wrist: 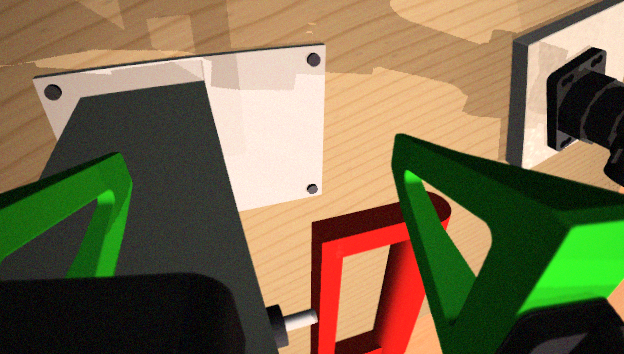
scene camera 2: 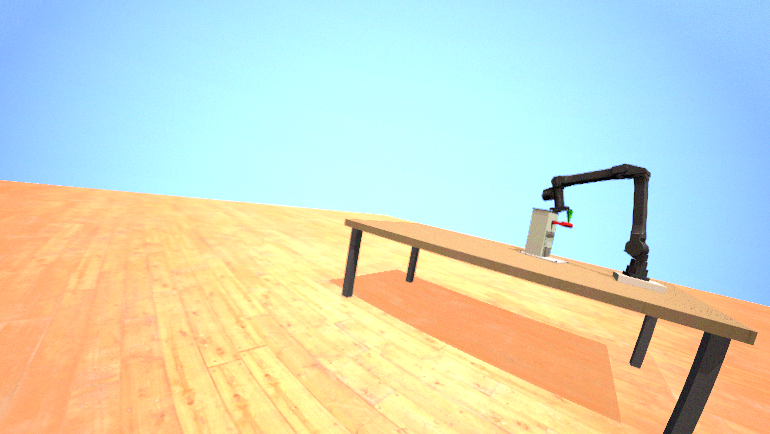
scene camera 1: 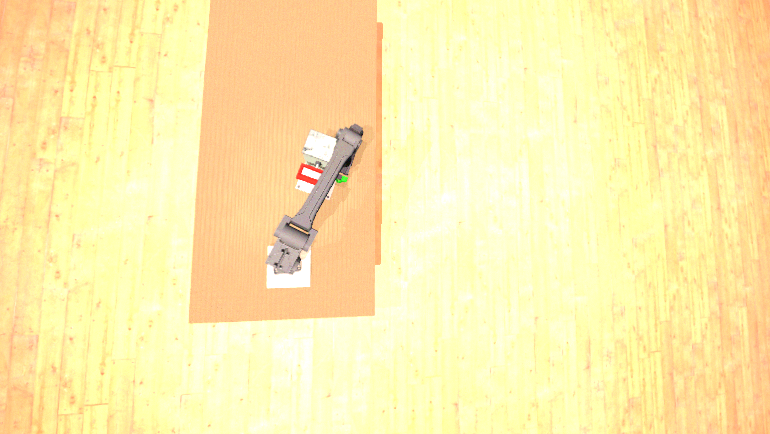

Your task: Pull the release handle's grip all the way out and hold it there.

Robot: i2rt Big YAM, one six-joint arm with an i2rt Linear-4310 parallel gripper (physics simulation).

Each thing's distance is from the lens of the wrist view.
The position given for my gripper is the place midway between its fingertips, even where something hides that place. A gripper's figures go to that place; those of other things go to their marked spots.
my gripper (wrist: 260, 157): 0.13 m
white base plate (wrist: 268, 104): 0.34 m
